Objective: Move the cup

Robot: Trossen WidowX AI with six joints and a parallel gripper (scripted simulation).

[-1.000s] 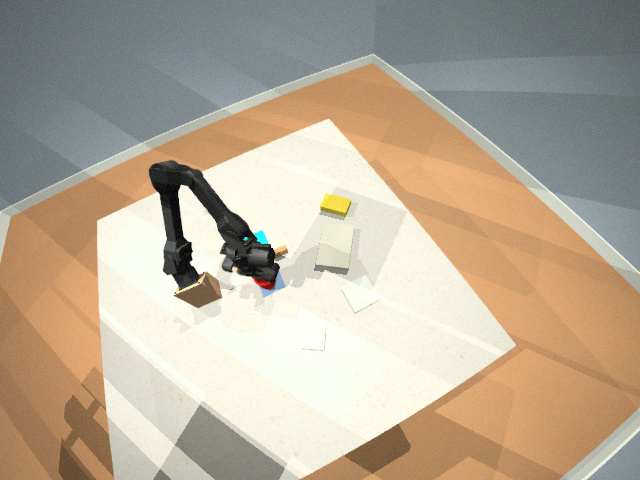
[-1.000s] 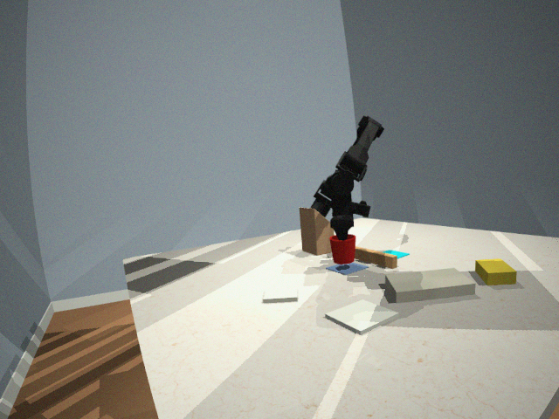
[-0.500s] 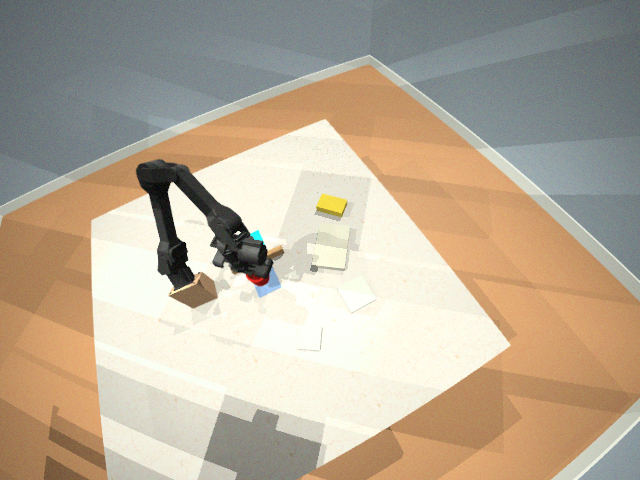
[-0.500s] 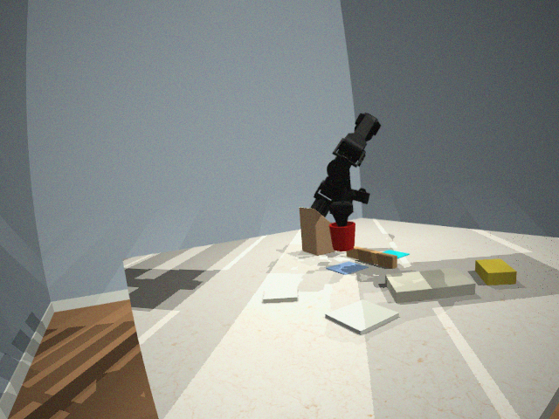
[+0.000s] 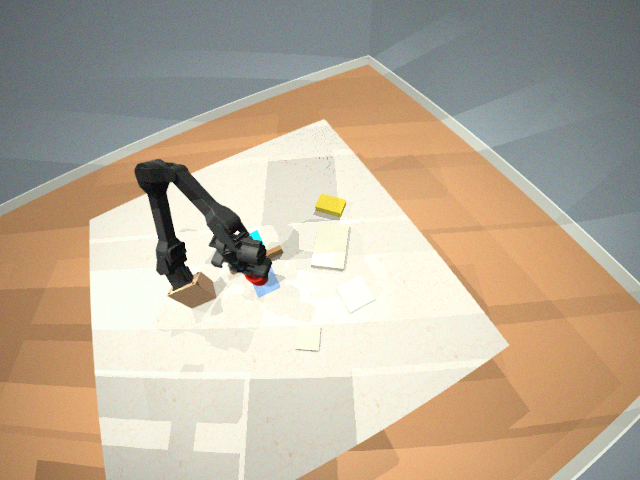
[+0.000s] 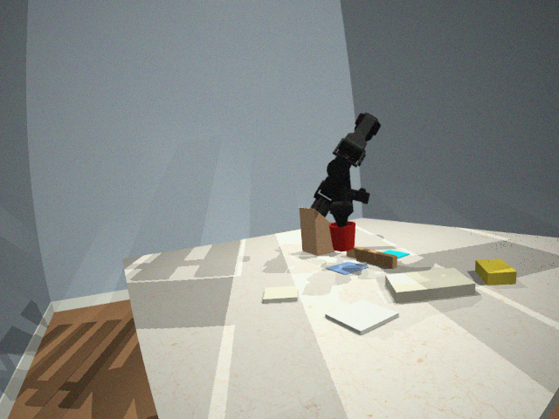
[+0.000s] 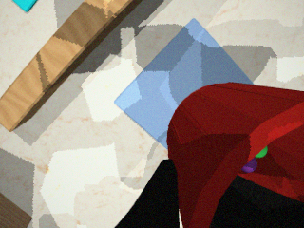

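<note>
Now: the cyan pad 17 cm to the left of my gripper tip, 10 cm below it and 3 cm ahead of it. The rest, counted from my gripper tip: red cup: 2 cm to the right, 2 cm ahead; then wooden bar: 9 cm below, 8 cm to the left, 3 cm ahead; then light blue pad: 10 cm below, 2 cm ahead, 1 cm to the right.
</note>
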